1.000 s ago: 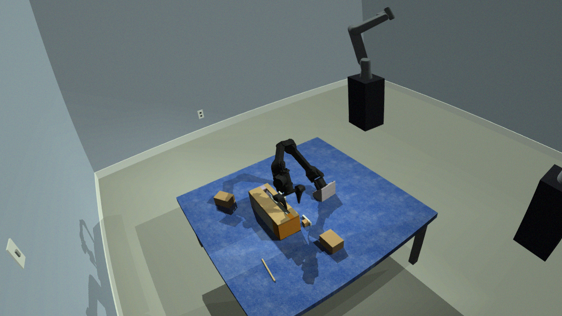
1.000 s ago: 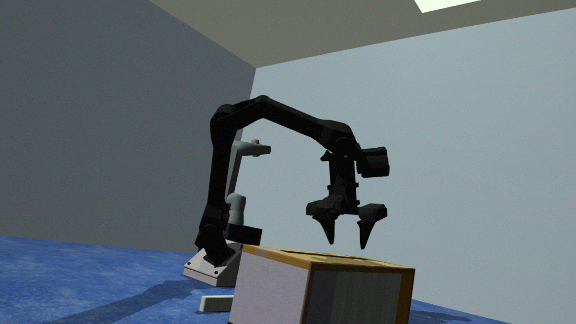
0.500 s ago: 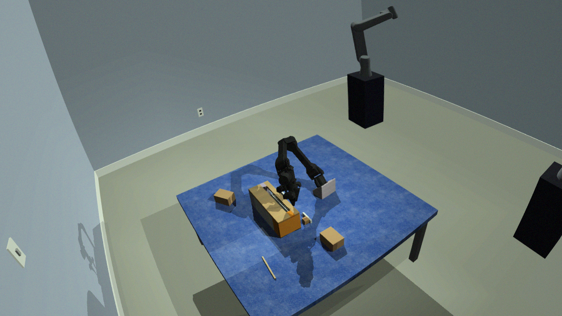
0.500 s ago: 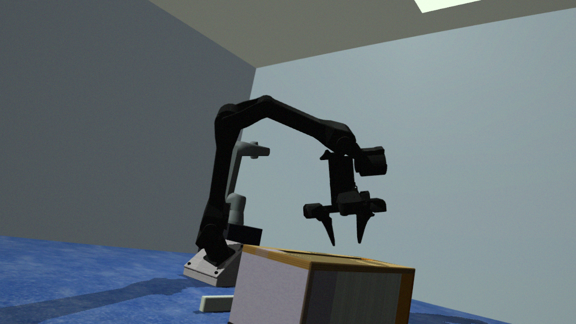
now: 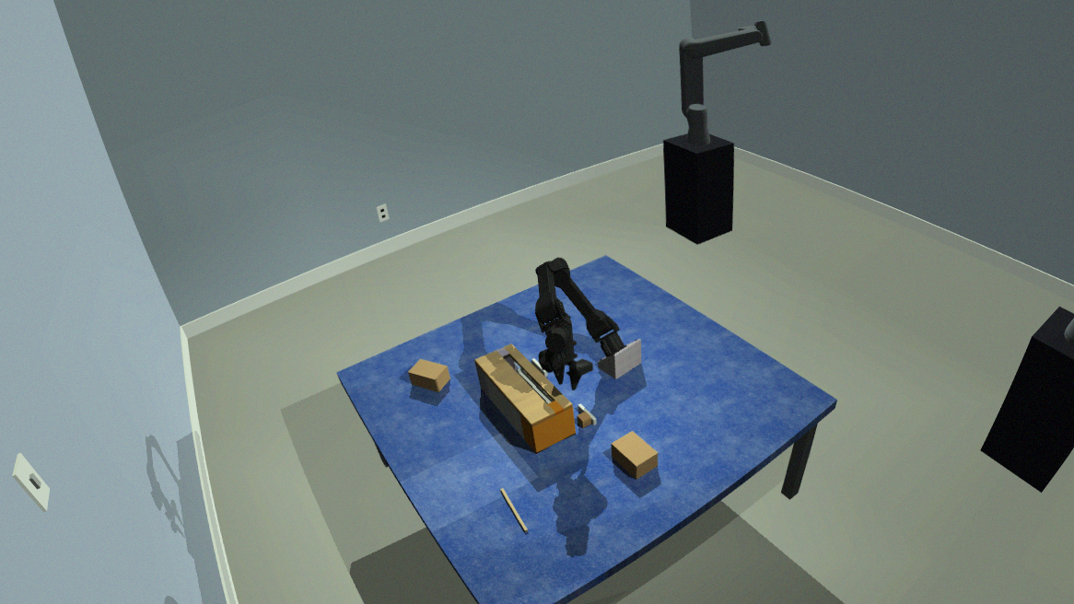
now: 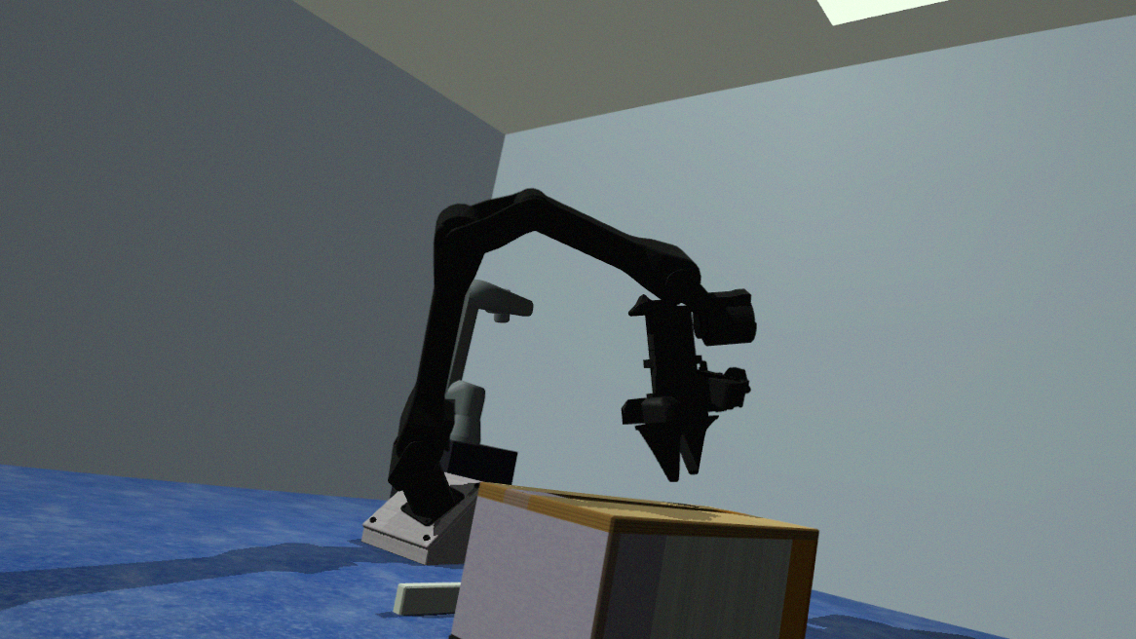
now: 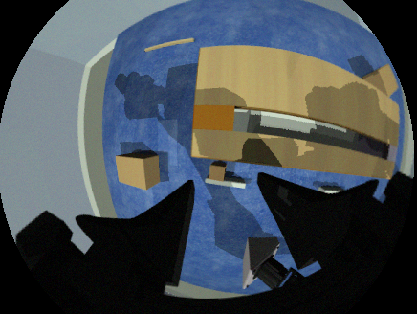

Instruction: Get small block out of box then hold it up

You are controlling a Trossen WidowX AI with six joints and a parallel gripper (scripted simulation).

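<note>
The brown block lies 40 mm behind my gripper tip, 20 mm to the left of it and 140 mm below it. Also, from my gripper tip: thin wooden stick 310 mm ahead, 210 mm to the left, 160 mm below; box 50 mm ahead, 140 mm to the right, 100 mm below.
</note>
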